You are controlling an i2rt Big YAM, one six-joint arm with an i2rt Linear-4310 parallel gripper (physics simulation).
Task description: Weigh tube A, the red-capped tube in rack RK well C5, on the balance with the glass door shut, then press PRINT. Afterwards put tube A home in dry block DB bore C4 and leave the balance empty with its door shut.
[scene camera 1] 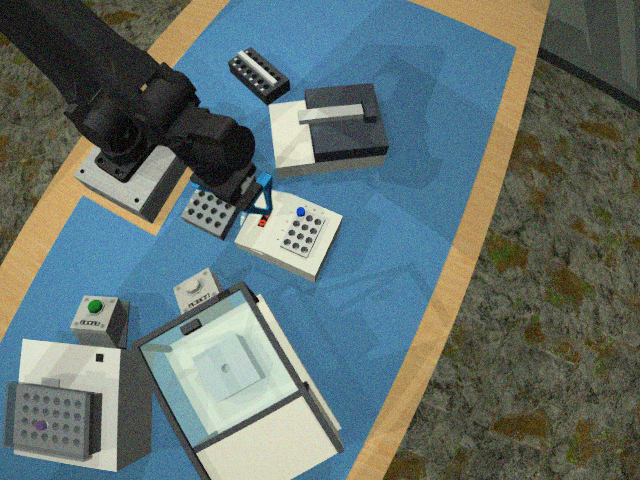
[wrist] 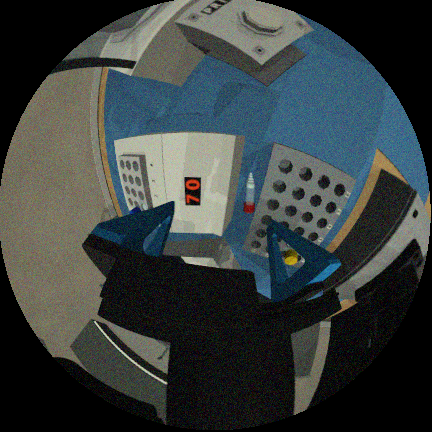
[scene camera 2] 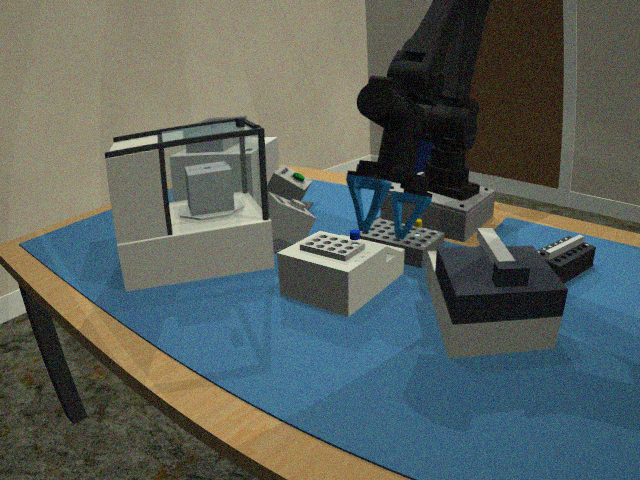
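Where they show: gripper, fingertip midpoint: (scene camera 1: 250,203) (wrist: 224,216) (scene camera 2: 382,235); arm's base at its link origin: (scene camera 1: 130,150) (scene camera 2: 445,189).
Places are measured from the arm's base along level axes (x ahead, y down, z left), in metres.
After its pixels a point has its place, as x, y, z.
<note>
Tube A (wrist: 249,192) {0.249, 0.048, 0.019} (scene camera 1: 242,219) {0.253, 0.049, 0.009}, clear with a red cap, lies on the mat in the gap between grey rack RK (scene camera 1: 205,223) {0.207, 0.028, -0.036} (wrist: 265,161) and white dry block DB (scene camera 1: 268,248) {0.335, -0.004, -0.021} (scene camera 2: 313,283) {0.416, 0.025, 0.037} (wrist: 175,150) {0.316, 0.003, -0.017}. Its cap is toward the gripper in the wrist view. My gripper (wrist: 224,216) {0.262, 0.009, 0.032} (scene camera 2: 383,233) {0.262, 0.009, 0.032} is open and empty, above this gap. The block's display reads 70; a blue-capped tube (scene camera 1: 300,211) {0.352, -0.029, 0.051} (scene camera 2: 354,235) {0.357, -0.026, 0.056} stands at its bore plate's corner. The balance (scene camera 1: 268,439) {0.492, -0.146, -0.246} (scene camera 2: 193,258) {0.475, 0.022, -0.149} holds a grey block (scene camera 1: 227,366) (scene camera 2: 209,188); I cannot tell its door state. The PRINT button (scene camera 1: 194,285) {0.268, -0.013, -0.136} (wrist: 262,22) is beside it.
A yellow-capped tube (wrist: 291,259) {0.183, 0.004, 0.045} (scene camera 2: 418,222) {0.187, 0.005, 0.050} stands in rack RK. A dark-lidded device (scene camera 1: 346,134) {0.342, -0.022, 0.218} (scene camera 2: 506,304) {0.378, -0.007, 0.286} and a small black rack (scene camera 1: 266,95) {0.151, 0.025, 0.243} (scene camera 2: 573,263) {0.125, 0.030, 0.313} stand beyond. A green-button box (scene camera 1: 95,320) {0.154, -0.015, -0.281} and a white device (scene camera 1: 67,356) {0.177, -0.077, -0.339} with a grey tube block stand beside the balance.
</note>
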